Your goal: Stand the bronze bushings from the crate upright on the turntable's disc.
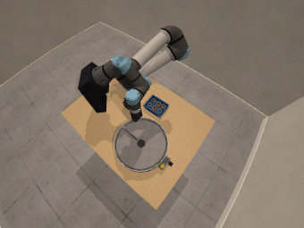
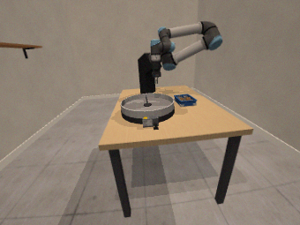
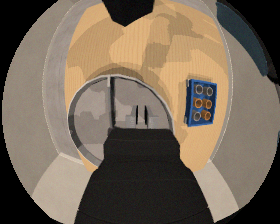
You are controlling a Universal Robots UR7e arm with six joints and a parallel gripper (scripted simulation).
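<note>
Right now my hand is 80 mm past the blue crate, 250 mm to the right of it and 190 mm above it. Round my hand: grey turntable disc (150 mm ahead, 50 mm to the right, 160 mm below).
</note>
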